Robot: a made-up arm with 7 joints. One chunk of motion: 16 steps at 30 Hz.
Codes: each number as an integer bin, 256 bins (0 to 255) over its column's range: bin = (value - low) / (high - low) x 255, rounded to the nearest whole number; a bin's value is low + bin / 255 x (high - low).
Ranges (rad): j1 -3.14..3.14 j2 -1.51..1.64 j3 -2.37..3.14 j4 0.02..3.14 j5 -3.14..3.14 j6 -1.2..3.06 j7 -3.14..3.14
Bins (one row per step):
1: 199 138 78 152 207 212 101
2: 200 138 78 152 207 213 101
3: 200 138 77 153 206 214 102
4: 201 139 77 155 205 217 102
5: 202 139 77 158 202 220 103
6: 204 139 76 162 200 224 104
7: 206 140 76 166 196 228 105
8: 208 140 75 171 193 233 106
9: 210 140 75 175 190 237 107
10: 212 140 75 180 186 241 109
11: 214 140 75 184 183 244 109
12: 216 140 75 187 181 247 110
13: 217 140 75 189 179 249 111
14: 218 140 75 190 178 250 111
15: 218 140 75 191 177 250 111
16: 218 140 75 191 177 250 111
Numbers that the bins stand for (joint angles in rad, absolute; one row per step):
1: 1.7609 0.1947 -0.6846 1.8798 1.9579 2.3416 -0.6526
2: 1.7855 0.1947 -0.6846 1.8798 1.9579 2.3584 -0.6526
3: 1.7855 0.1947 -0.7062 1.8920 1.9333 2.3751 -0.6280
4: 1.8101 0.2071 -0.7062 1.9165 1.9086 2.4252 -0.6280
5: 1.8347 0.2071 -0.7062 1.9532 1.8347 2.4753 -0.6034
6: 1.8840 0.2071 -0.7278 2.0021 1.7855 2.5421 -0.5787
7: 1.9333 0.2194 -0.7278 2.0511 1.6870 2.6089 -0.5541
8: 1.9825 0.2194 -0.7494 2.1122 1.6131 2.6925 -0.5295
9: 2.0318 0.2194 -0.7494 2.1612 1.5392 2.7593 -0.5049
10: 2.0810 0.2194 -0.7494 2.2224 1.4407 2.8261 -0.4556
11: 2.1303 0.2194 -0.7494 2.2713 1.3668 2.8762 -0.4556
12: 2.1795 0.2194 -0.7494 2.3080 1.3176 2.9264 -0.4310
13: 2.2042 0.2194 -0.7494 2.3325 1.2683 2.9598 -0.4064
14: 2.2288 0.2194 -0.7494 2.3447 1.2437 2.9765 -0.4064
15: 2.2288 0.2194 -0.7494 2.3569 1.2191 2.9765 -0.4064
16: 2.2288 0.2194 -0.7494 2.3569 1.2191 2.9765 -0.4064

